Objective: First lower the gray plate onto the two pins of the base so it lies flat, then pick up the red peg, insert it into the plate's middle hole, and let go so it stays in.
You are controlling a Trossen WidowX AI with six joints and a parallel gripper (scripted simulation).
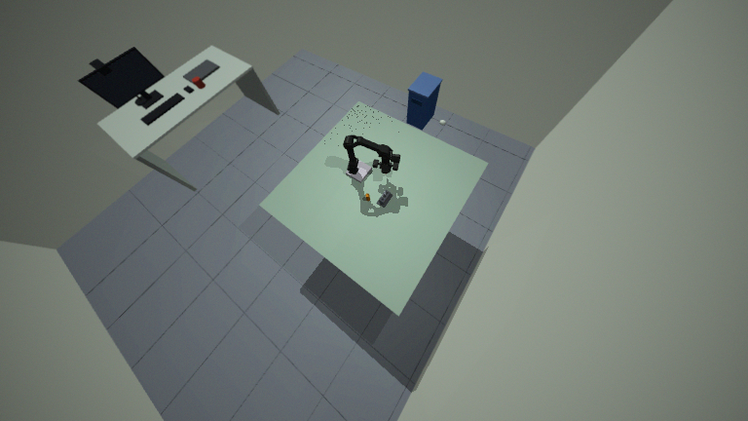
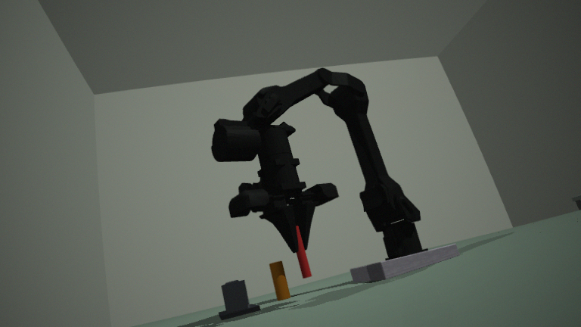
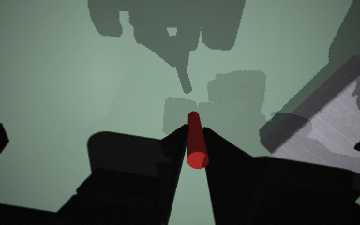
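My gripper tip is 7 cm short of the gray plate, 19 cm to the left of it and 3 cm above it. Also, from my gripper tip: orange cylinder: 4 cm behind, 24 cm to the right, 4 cm below; then red peg: right at my gripper tip.
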